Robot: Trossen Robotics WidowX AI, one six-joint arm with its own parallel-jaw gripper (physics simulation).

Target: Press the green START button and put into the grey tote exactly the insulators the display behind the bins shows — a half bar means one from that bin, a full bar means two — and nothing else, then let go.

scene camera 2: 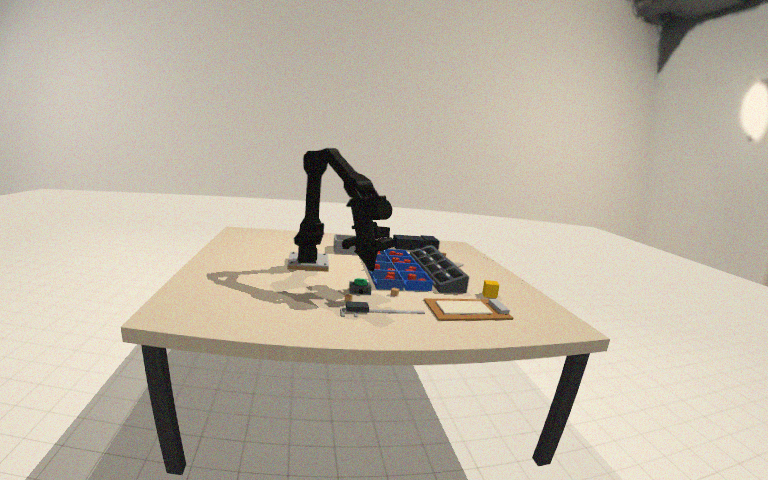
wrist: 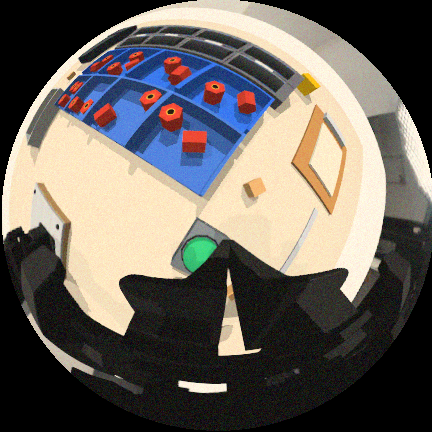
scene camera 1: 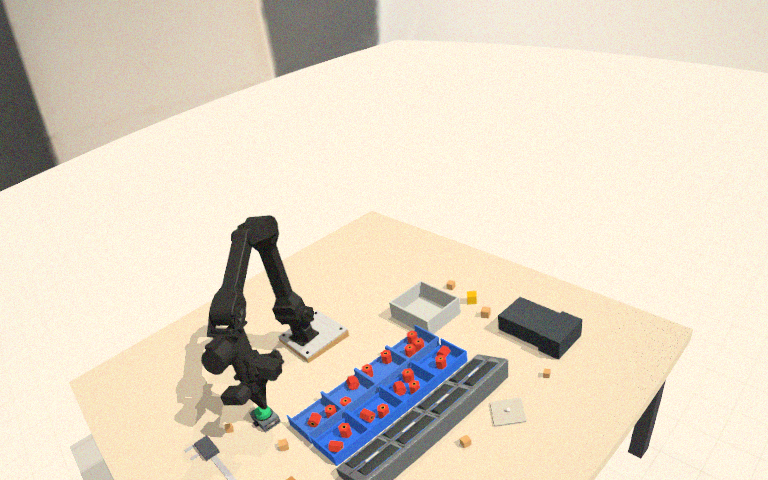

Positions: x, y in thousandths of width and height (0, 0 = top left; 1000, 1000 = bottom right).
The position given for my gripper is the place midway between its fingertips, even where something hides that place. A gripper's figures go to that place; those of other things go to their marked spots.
Scene:
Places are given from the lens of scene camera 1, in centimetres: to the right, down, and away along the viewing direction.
my gripper (scene camera 1: 344, 851): -28, 39, 120
grey plate (scene camera 1: 653, 870): 26, 40, 114
grey tote (scene camera 1: 553, 636): 12, 19, 156
black box (scene camera 1: 721, 695): 42, 23, 128
The marked spots on the grey tote and the grey plate are 48 cm apart.

